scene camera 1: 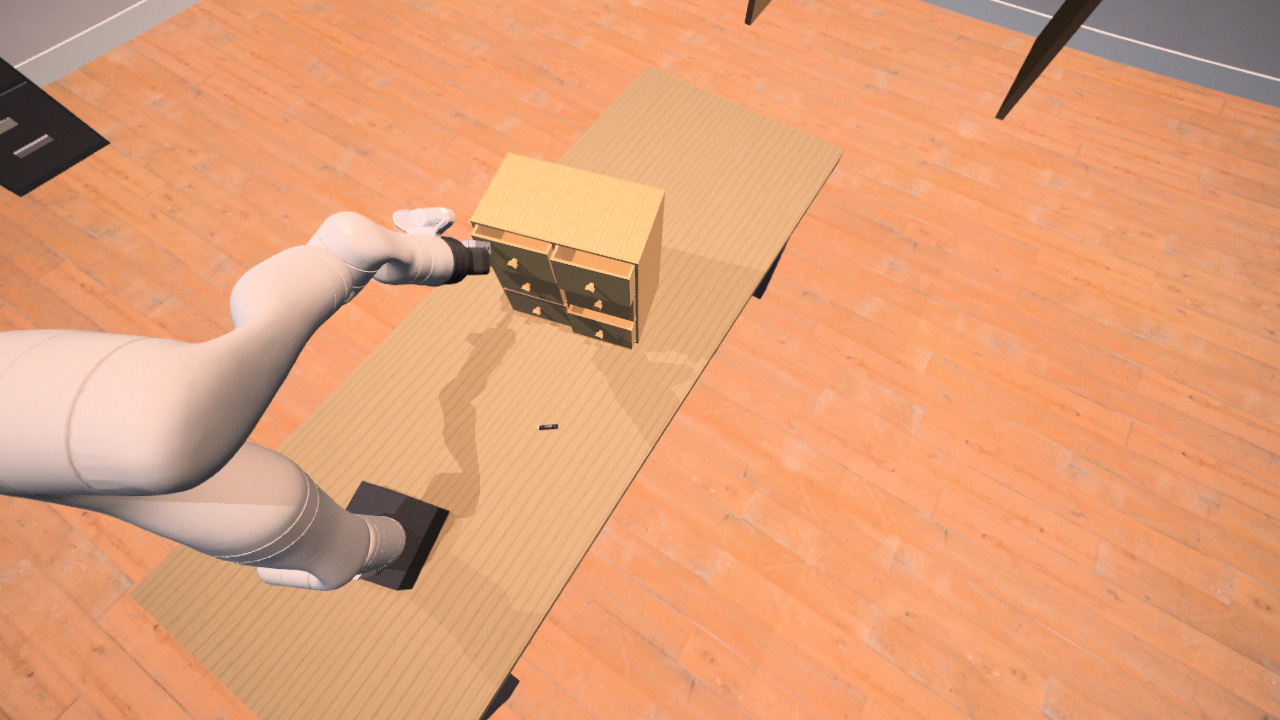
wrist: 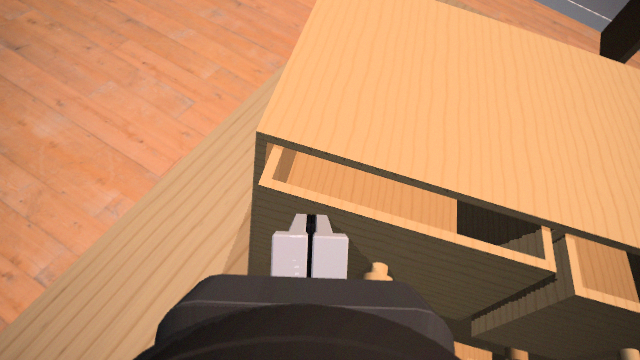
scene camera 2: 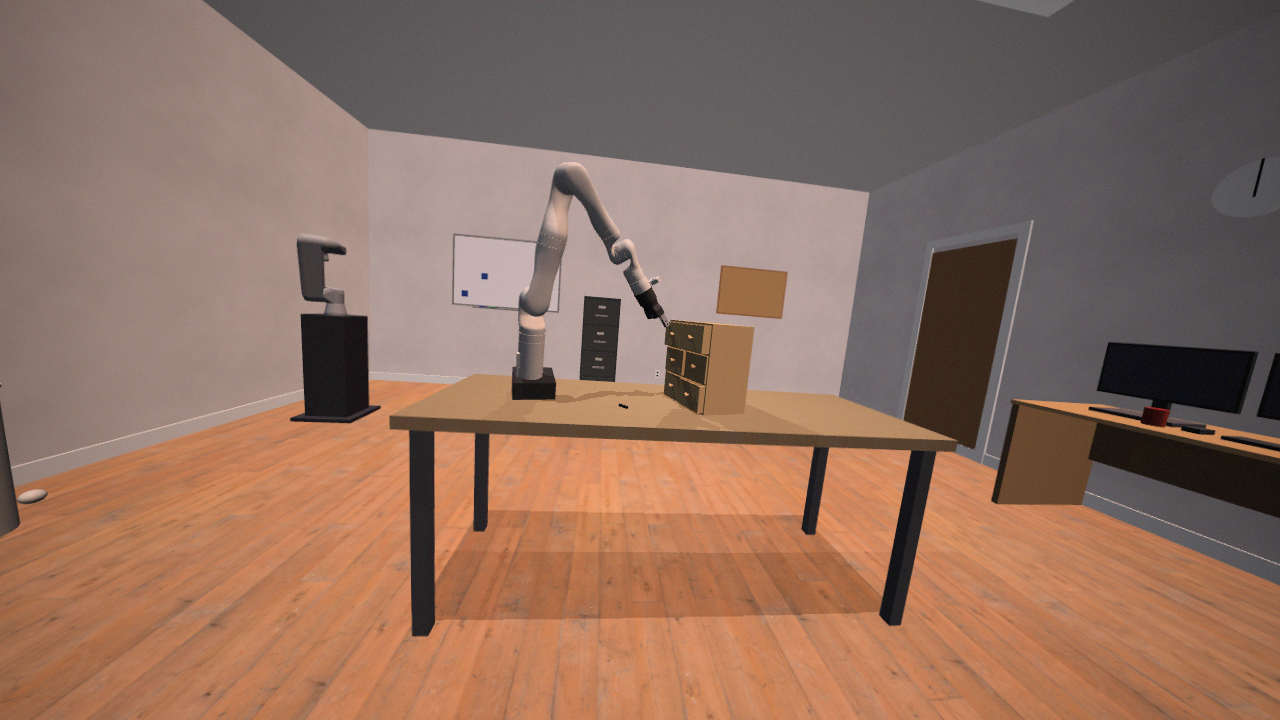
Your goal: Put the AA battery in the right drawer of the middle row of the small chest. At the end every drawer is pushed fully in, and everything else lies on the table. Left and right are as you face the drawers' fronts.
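Where they show: gripper, fingertip midpoint: (scene camera 1: 486,248) (wrist: 310,236) (scene camera 2: 667,326); arm's base, link origin: (scene camera 1: 378,543) (scene camera 2: 529,375).
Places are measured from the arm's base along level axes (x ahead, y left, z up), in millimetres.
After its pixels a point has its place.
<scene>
The small AA battery (scene camera 1: 547,427) @(x 347, y -122, z -69 mm) (scene camera 2: 622,406) @(x 346, y -125, z -74 mm) lies on the table (scene camera 1: 358,429) @(x 137, y 238, z -78 mm) (scene camera 2: 805,416) @(x 1056, y -155, z -78 mm), in front of the small chest (scene camera 1: 572,201) @(x 690, y -10, z 248 mm) (scene camera 2: 732,367) @(x 730, y -166, z 97 mm) (wrist: 450,100) @(x 642, y 49, z 248 mm). My gripper (scene camera 1: 490,255) @(x 533, y 82, z 221 mm) (scene camera 2: 667,323) @(x 533, y 82, z 221 mm) (wrist: 310,236) @(x 533, y 82, z 221 mm) is shut and empty, its tips at the left part of the top left drawer's front; contact is unclear. The top left drawer (scene camera 1: 539,268) @(x 564, y -7, z 184 mm) (wrist: 425,265) @(x 558, y 21, z 207 mm) is partly out. The top right drawer (scene camera 1: 613,288) @(x 592, y -158, z 195 mm) (wrist: 590,320) @(x 570, y -69, z 216 mm) stands out further. The bottom right drawer (scene camera 1: 617,336) @(x 600, y -151, z -25 mm) is also out. The middle right drawer (scene camera 1: 614,307) @(x 615, y -140, z 75 mm) looks roughly in, partly hidden beneath the top one.
The arm's black base (scene camera 1: 420,537) @(x 43, y -55, z -14 mm) (scene camera 2: 533,386) @(x 23, y -64, z -29 mm) stands on the table, at the other end from the chest. The middle left drawer (scene camera 1: 543,289) @(x 573, y 13, z 80 mm) and bottom left drawer (scene camera 1: 553,313) @(x 577, y 12, z -29 mm) look nearly or fully in. The table's long edge runs beside the chest's left side in the wrist view.
</scene>
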